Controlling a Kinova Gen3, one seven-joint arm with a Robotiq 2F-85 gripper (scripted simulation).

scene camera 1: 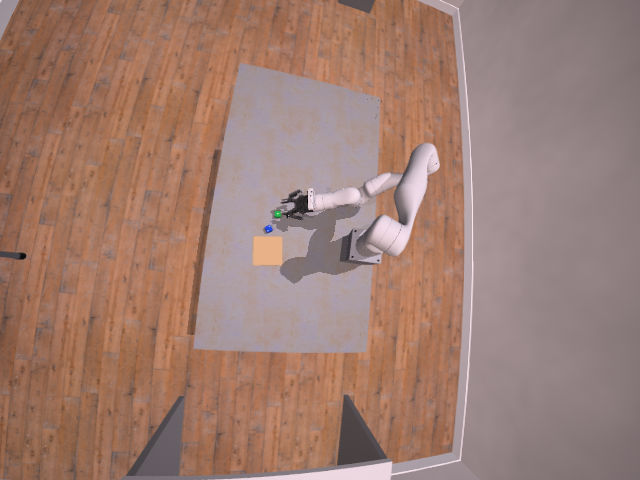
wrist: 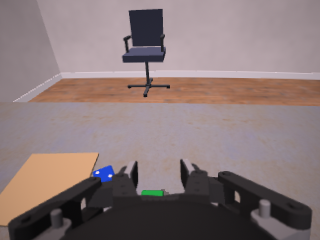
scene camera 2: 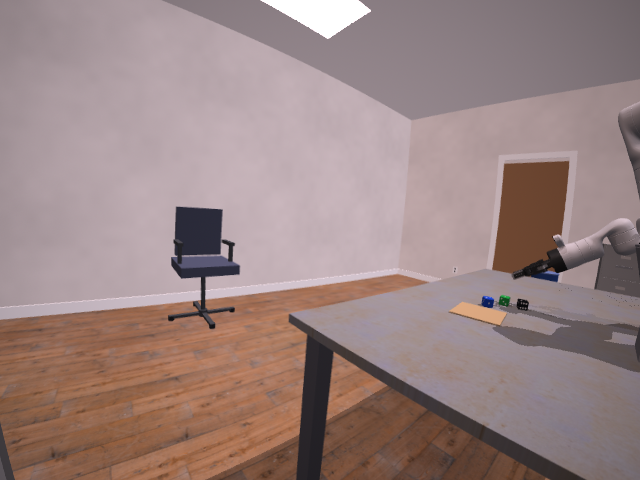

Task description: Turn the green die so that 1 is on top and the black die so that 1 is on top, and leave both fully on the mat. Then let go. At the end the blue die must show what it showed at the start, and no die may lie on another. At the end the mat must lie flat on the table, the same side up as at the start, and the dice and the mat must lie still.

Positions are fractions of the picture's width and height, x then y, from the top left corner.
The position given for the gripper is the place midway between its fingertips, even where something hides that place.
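Observation:
A tan mat (scene camera 1: 0.42,0.52) is visible in the scene, and scene camera 2 shows the mat (scene camera 2: 0.77,0.66) too. The wrist view shows the gripper (wrist: 0.50,0.71).

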